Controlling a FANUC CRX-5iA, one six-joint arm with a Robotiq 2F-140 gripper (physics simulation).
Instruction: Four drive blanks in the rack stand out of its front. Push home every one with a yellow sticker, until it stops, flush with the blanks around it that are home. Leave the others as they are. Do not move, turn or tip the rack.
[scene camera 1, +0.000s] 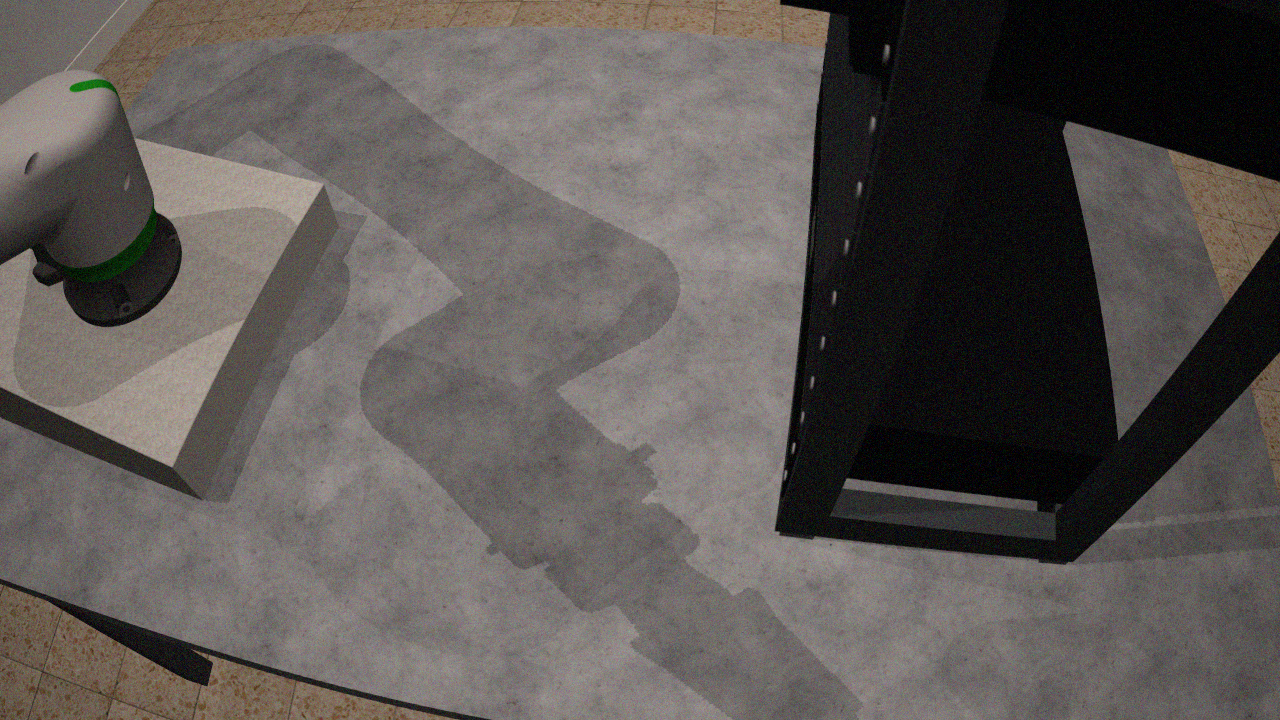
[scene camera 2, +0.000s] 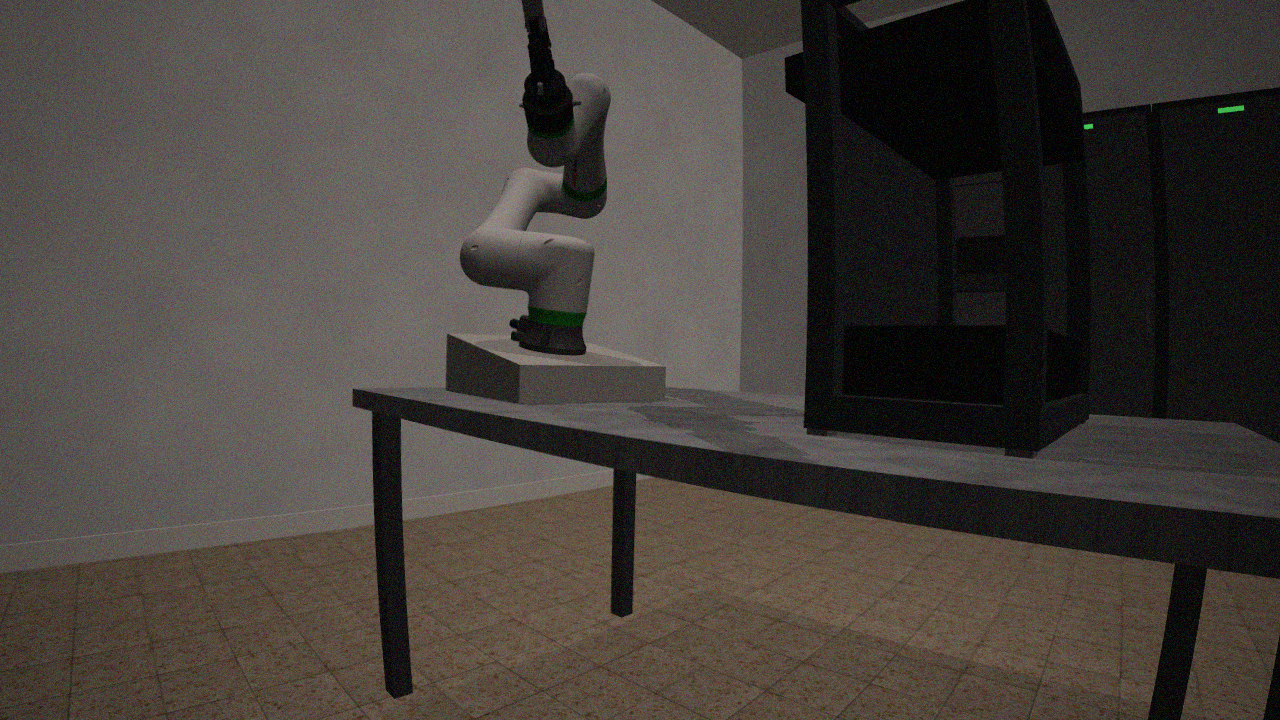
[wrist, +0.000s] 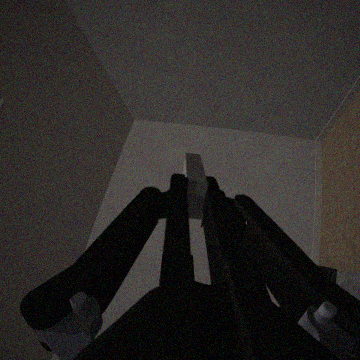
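Lens distance of a black rack (scene camera 1: 951, 338): 720 mm from the lens.
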